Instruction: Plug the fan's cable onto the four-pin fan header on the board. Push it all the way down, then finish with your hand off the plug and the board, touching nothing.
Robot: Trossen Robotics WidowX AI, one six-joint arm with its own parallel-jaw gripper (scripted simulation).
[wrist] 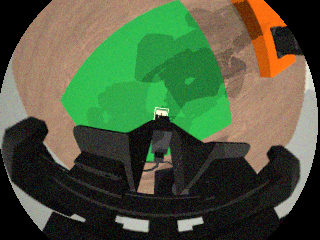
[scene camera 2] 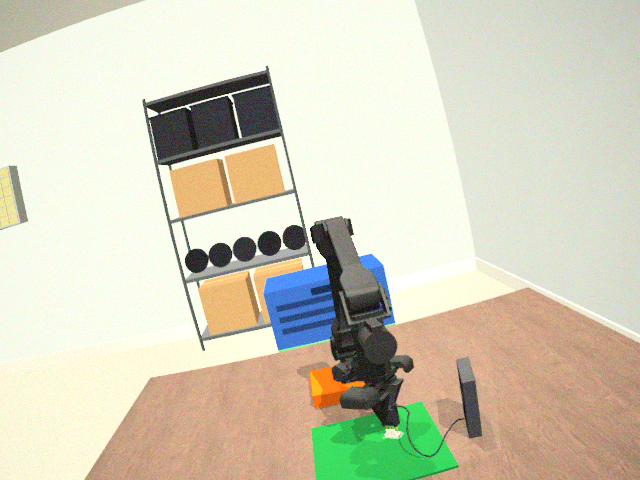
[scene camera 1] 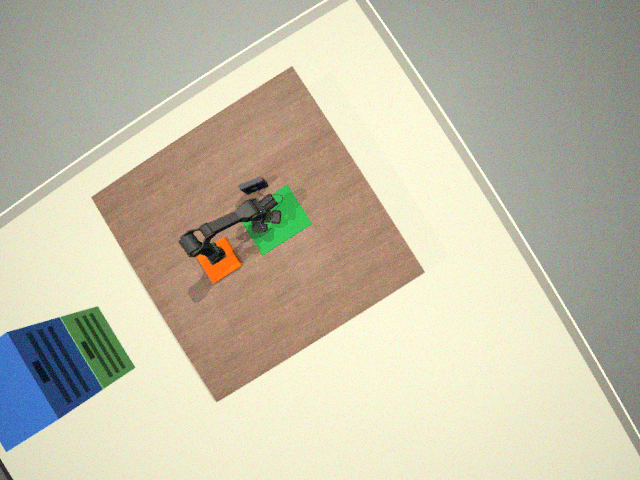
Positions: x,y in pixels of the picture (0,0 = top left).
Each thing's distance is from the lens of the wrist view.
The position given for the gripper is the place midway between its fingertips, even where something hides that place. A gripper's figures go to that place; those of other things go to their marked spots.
gripper (wrist: 161,124): 10 cm
green board (wrist: 155,61): 13 cm
